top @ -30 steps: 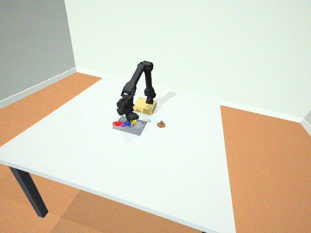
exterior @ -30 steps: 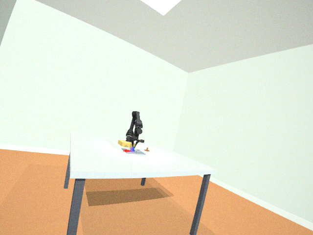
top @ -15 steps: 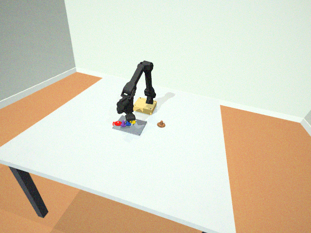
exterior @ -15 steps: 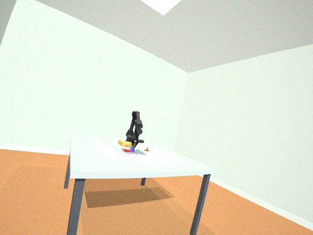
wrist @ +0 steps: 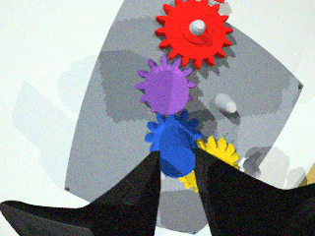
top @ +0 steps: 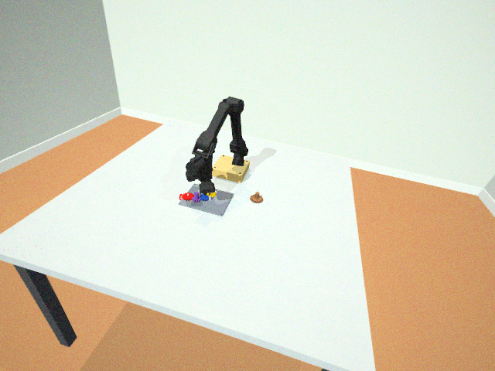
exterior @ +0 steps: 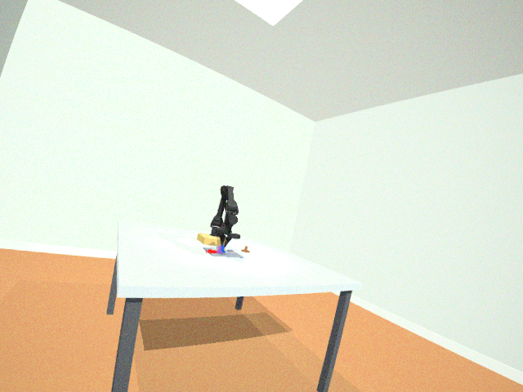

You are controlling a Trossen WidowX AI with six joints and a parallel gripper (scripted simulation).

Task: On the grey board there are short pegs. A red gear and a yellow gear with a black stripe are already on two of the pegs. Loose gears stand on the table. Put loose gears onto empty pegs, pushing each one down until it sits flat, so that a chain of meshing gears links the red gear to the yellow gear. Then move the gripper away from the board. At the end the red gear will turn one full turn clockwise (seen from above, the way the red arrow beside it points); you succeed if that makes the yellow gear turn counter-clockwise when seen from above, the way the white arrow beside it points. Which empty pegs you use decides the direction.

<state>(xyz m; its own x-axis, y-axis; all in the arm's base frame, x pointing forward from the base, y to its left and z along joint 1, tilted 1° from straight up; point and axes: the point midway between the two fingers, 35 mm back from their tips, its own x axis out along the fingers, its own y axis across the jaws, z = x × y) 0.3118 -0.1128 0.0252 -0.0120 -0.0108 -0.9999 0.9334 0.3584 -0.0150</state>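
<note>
Now: gripper tip 20 mm above the blue gear. The rest, counted from my gripper tip: yellow gear: 40 mm behind, 30 mm below, 20 mm to the left; red gear: 80 mm to the right, 30 mm below, 10 mm ahead; purple gear: 30 mm to the right, 20 mm below, 20 mm ahead.
</note>
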